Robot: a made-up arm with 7 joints. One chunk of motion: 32 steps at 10 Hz.
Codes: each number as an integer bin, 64 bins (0 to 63) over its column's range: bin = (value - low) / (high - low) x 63, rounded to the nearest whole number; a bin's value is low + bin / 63 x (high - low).
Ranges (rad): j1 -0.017..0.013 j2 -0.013..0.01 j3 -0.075..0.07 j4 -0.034..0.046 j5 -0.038..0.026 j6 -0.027..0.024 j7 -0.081..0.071
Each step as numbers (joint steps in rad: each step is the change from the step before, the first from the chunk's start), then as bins.
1 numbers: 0.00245 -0.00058 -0.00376 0.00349 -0.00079 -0.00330 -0.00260
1 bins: 41 34 31 30 37 29 32
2 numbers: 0.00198 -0.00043 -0.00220 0.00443 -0.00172 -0.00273 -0.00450
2 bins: 40 34 32 30 36 30 32
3 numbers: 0.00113 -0.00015 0.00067 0.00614 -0.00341 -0.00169 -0.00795
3 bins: 38 35 33 32 34 31 30
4 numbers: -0.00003 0.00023 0.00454 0.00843 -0.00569 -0.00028 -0.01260
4 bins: 36 36 35 33 32 33 28
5 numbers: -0.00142 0.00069 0.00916 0.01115 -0.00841 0.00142 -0.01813
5 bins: 33 37 37 36 29 35 26
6 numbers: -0.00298 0.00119 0.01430 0.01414 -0.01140 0.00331 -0.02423
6 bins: 29 39 39 38 26 37 24
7 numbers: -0.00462 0.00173 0.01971 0.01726 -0.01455 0.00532 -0.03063
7 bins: 26 40 41 40 23 40 21
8 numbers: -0.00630 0.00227 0.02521 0.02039 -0.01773 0.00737 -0.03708
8 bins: 22 42 44 43 20 42 18
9 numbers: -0.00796 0.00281 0.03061 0.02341 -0.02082 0.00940 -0.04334
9 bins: 19 43 46 45 17 45 16
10 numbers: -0.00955 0.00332 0.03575 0.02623 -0.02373 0.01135 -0.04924
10 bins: 16 45 48 47 14 47 13
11 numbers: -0.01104 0.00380 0.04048 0.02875 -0.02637 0.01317 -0.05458
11 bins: 13 46 50 49 11 50 11
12 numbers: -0.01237 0.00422 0.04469 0.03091 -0.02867 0.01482 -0.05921
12 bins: 10 47 52 51 9 52 9
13 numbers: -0.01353 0.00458 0.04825 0.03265 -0.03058 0.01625 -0.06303
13 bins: 7 48 54 52 7 53 7
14 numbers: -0.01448 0.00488 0.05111 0.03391 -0.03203 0.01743 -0.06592
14 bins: 5 49 55 53 6 55 6
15 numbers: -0.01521 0.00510 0.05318 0.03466 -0.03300 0.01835 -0.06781
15 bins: 4 50 56 54 5 56 5
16 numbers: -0.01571 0.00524 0.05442 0.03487 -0.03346 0.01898 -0.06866
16 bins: 3 50 56 54 4 57 5
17 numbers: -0.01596 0.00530 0.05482 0.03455 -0.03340 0.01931 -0.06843
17 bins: 2 50 56 54 5 57 5
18 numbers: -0.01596 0.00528 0.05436 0.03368 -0.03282 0.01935 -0.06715
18 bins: 2 50 56 53 5 57 6
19 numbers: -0.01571 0.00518 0.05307 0.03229 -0.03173 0.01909 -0.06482
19 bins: 3 50 56 52 6 57 7
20 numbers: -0.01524 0.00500 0.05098 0.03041 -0.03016 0.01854 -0.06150
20 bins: 4 49 55 51 8 56 8
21 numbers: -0.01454 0.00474 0.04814 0.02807 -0.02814 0.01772 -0.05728
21 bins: 5 49 54 49 10 55 10
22 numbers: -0.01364 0.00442 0.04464 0.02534 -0.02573 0.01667 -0.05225
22 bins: 7 48 52 47 12 54 12
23 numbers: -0.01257 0.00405 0.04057 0.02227 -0.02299 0.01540 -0.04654
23 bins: 9 47 50 44 15 52 14
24 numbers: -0.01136 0.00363 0.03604 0.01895 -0.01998 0.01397 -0.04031
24 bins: 12 46 48 42 18 51 17
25 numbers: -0.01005 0.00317 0.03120 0.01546 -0.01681 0.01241 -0.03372
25 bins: 15 44 46 39 21 49 20
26 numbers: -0.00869 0.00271 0.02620 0.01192 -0.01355 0.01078 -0.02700
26 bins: 17 43 44 36 24 47 22
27 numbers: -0.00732 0.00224 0.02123 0.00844 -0.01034 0.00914 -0.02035
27 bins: 20 42 42 33 27 45 25
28 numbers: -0.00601 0.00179 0.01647 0.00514 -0.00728 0.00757 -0.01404
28 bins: 23 41 40 31 30 43 28
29 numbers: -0.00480 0.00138 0.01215 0.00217 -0.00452 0.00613 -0.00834
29 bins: 26 39 38 28 33 41 30
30 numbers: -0.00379 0.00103 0.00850 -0.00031 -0.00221 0.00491 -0.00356
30 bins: 28 38 36 27 35 39 32
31 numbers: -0.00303 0.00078 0.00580 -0.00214 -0.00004 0.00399 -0.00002
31 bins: 29 38 35 25 37 38 34
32 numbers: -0.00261 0.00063 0.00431 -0.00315 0.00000 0.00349 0.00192
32 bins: 30 37 34 24 37 38 34
